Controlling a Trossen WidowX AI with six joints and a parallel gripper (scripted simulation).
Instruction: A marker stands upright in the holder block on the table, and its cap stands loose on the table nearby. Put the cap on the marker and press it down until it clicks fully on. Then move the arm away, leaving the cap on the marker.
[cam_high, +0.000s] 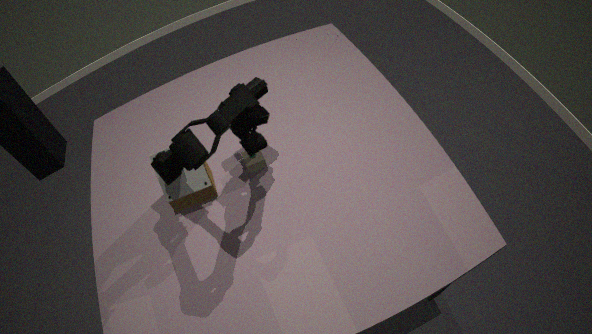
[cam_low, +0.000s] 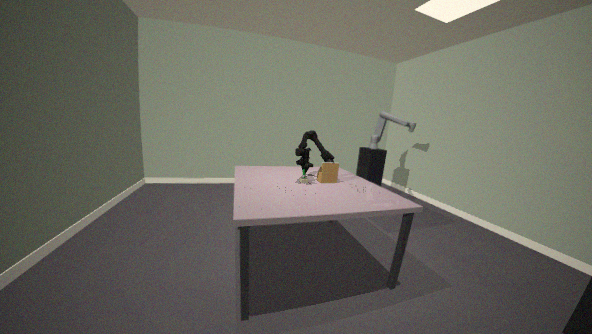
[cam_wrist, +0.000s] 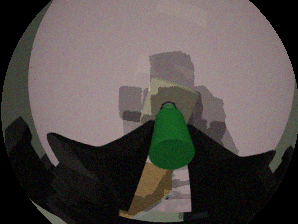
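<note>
The holder block lies 7 cm below my gripper tip. The rest, counted from my gripper tip: green marker cap (1 cm above).
</note>
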